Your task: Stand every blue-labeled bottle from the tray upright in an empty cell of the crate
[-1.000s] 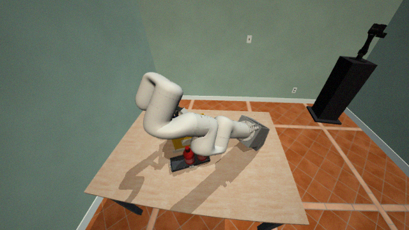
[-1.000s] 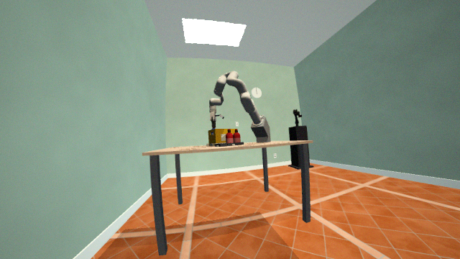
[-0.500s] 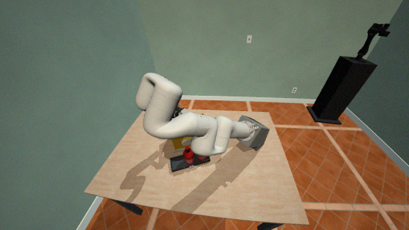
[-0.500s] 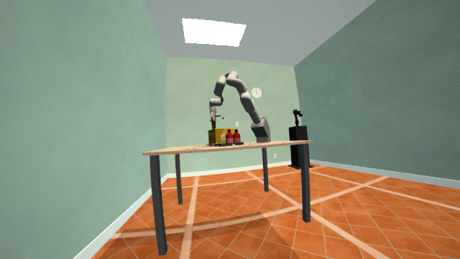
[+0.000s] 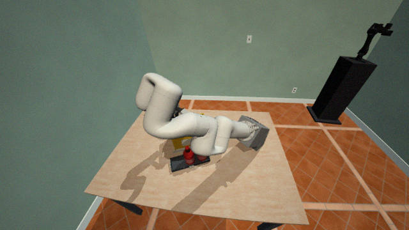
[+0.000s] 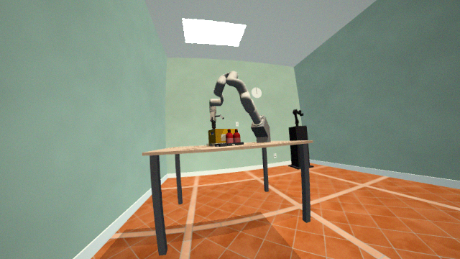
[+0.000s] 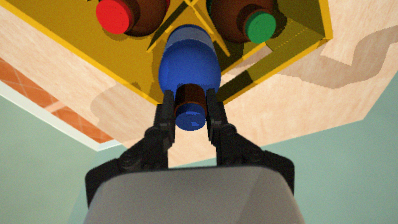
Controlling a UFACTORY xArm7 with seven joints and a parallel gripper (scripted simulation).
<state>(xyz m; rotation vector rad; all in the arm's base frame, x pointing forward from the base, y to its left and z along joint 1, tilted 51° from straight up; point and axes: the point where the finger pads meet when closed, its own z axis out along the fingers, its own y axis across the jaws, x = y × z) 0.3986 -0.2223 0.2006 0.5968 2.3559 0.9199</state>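
Now: the blue-labeled bottle 70 mm below my hand. Round my hand: yellow crate: 100 mm behind, 130 mm below; then dark tray: 150 mm behind, 190 mm to the left, 210 mm below.
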